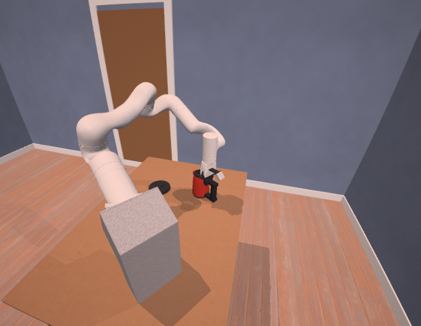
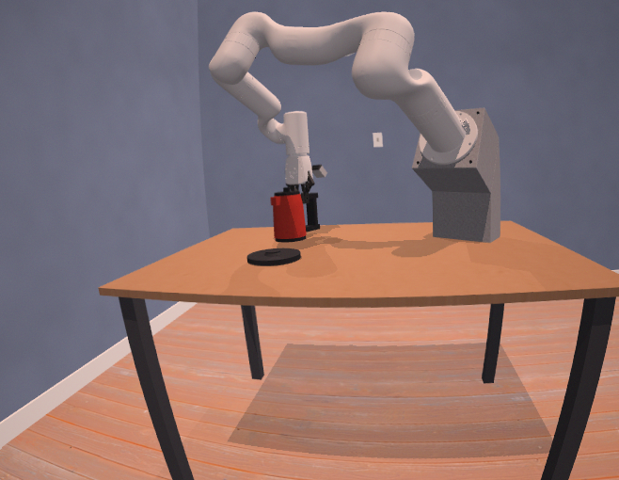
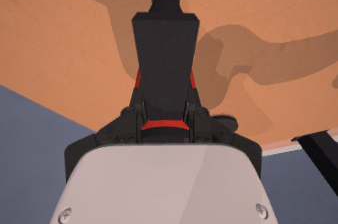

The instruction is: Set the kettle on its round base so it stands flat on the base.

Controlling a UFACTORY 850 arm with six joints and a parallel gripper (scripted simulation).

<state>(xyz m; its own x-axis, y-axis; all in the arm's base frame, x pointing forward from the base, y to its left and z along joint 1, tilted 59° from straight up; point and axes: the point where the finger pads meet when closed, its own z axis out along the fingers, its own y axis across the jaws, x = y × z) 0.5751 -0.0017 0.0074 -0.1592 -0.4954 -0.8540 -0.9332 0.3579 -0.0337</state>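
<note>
Right now the red kettle is 5 cm below my hand, 3 cm to the left of it and 1 cm ahead of it. The rest, counted from my hand: round black base 32 cm to the left, 13 cm below, 13 cm behind.
</note>
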